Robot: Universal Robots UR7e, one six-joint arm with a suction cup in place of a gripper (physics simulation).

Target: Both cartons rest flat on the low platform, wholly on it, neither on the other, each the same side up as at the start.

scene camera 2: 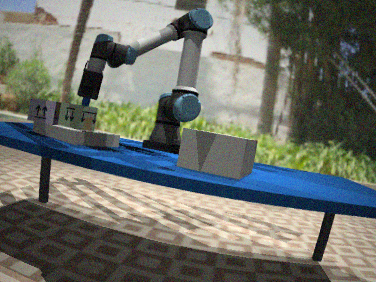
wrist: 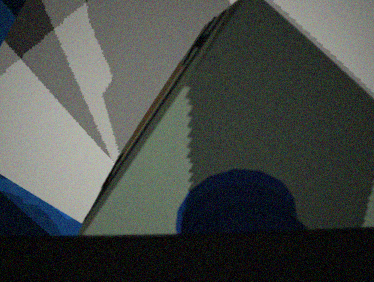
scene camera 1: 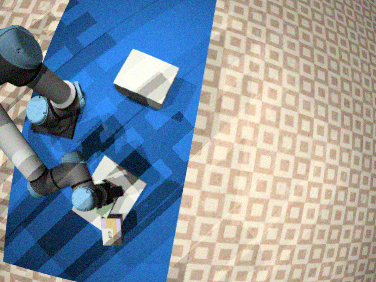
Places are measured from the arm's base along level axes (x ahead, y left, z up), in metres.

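Where they show: hand, tool point: (scene camera 2: 84, 108) (wrist: 230, 196); arm's base, link origin: (scene camera 2: 164, 142) (scene camera 1: 58, 119).
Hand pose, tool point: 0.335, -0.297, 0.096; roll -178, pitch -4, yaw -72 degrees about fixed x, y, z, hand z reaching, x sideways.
Each offset is from my tool point to the centre of the thing, as dx, dy, dz. Level surfaces: height alone.
A pale green carton {-0.012, -0.033, -0.034} (scene camera 1: 104, 210) (scene camera 2: 75, 114) (wrist: 152, 184) with black arrows on its side sits at the low white platform {-0.011, -0.037, -0.105} (scene camera 1: 107, 168) (scene camera 2: 100, 139) (wrist: 71, 168), at or just above its top. My suction cup (scene camera 2: 86, 101) (wrist: 239, 201) presses on the carton's top face and holds it; in the overhead view the wrist hides the cup. A purple and tan carton {+0.036, -0.174, -0.034} (scene camera 1: 112, 230) (scene camera 2: 51, 112) lies right beside the green one, at the platform's near corner, partly past its edge.
A taller white block {+0.084, +0.555, -0.069} (scene camera 1: 146, 78) (scene camera 2: 215, 154) stands farther along the blue table {dz -0.129} (scene camera 1: 164, 25) (scene camera 2: 220, 183). The arm's base (scene camera 1: 61, 117) (scene camera 2: 167, 134) stands at the table's back edge. Checkered floor lies beyond the table's edge.
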